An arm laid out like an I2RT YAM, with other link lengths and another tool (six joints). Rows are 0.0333 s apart.
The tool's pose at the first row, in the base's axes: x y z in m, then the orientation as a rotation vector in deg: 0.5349 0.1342 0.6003 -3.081 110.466 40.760
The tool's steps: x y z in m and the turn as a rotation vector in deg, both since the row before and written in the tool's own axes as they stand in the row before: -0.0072 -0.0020 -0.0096 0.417 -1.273 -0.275; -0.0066 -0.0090 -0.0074 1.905 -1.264 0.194; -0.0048 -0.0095 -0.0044 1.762 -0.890 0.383; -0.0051 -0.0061 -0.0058 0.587 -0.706 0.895; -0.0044 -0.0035 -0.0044 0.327 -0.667 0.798; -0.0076 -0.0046 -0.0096 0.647 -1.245 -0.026; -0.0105 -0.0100 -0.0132 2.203 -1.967 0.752; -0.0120 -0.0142 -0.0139 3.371 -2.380 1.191; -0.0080 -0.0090 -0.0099 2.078 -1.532 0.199; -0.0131 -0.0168 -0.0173 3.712 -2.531 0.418; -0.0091 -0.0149 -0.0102 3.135 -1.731 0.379; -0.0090 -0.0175 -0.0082 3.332 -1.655 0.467
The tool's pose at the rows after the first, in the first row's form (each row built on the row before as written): 0.5311 0.1258 0.6083 -2.624 109.353 40.052; 0.5309 0.1129 0.6119 -0.795 108.809 38.238; 0.5322 0.1015 0.6130 0.986 108.572 36.727; 0.5310 0.0923 0.6163 2.434 108.167 36.694; 0.5299 0.0861 0.6197 3.607 107.698 36.842; 0.5257 0.0758 0.6265 4.385 106.710 36.046; 0.5204 0.0585 0.6342 7.111 105.561 34.241; 0.5149 0.0371 0.6412 11.099 104.329 31.601; 0.5095 0.0233 0.6461 13.057 103.463 29.584; 0.4988 -0.0009 0.6535 16.523 102.032 26.071; 0.4919 -0.0196 0.6568 19.362 101.139 23.211; 0.4857 -0.0399 0.6586 22.377 100.288 20.258
